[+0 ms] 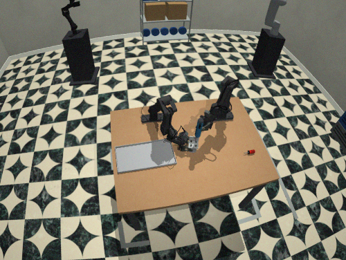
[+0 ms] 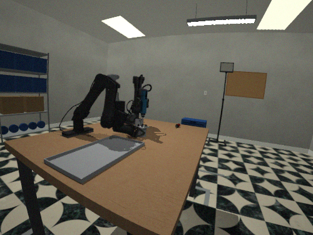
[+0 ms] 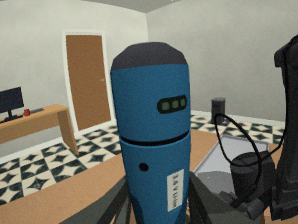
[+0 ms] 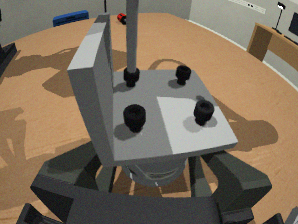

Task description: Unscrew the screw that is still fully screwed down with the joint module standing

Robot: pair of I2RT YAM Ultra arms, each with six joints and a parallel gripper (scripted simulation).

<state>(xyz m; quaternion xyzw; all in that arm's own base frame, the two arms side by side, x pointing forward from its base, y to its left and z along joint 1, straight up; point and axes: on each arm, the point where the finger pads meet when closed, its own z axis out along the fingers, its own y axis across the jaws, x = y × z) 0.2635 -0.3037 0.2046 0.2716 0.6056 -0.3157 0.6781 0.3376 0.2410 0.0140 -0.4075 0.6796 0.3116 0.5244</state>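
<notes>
My right gripper is now 50 mm below the grey l-shaped bracket. Also, from my right hand: red-handled screwdriver (60 mm ahead, 450 mm to the left, 10 mm below); screw (10 mm behind, 20 mm to the left, 50 mm above); grey tray (40 mm ahead, 350 mm to the right, 20 mm below).
</notes>
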